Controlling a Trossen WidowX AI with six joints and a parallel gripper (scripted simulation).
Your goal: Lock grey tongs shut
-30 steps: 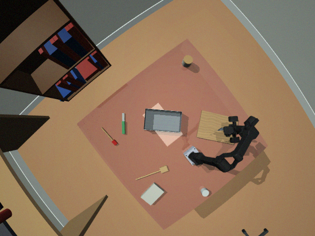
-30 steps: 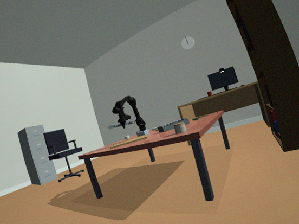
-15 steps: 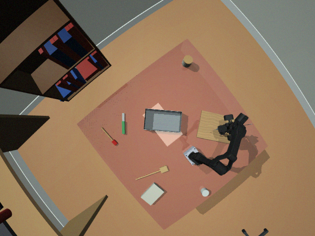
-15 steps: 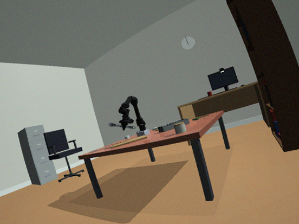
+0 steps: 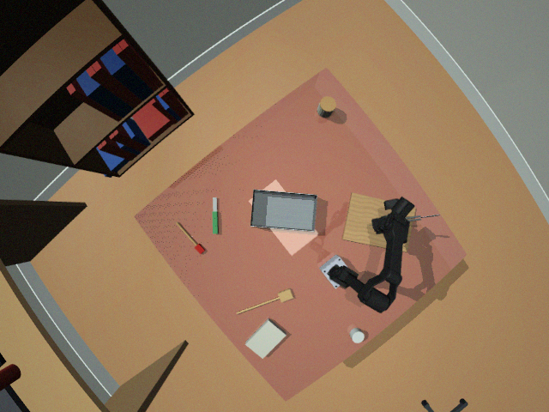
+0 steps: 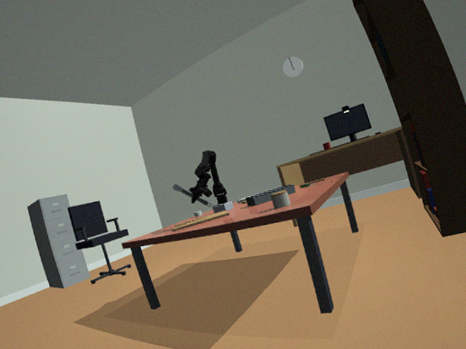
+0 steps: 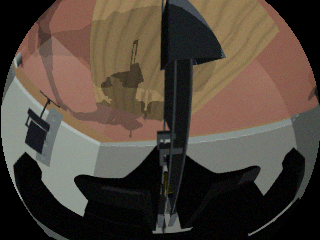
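My gripper tip is 3 cm to the right of the wooden board and 12 cm above it. Also, from my gripper tip: green-handled tool (63 cm ahead, 59 cm to the left, 12 cm below); grey roasting tin (40 cm ahead, 34 cm to the left, 10 cm below); cork-topped jar (62 cm ahead, 18 cm to the right, 10 cm below).
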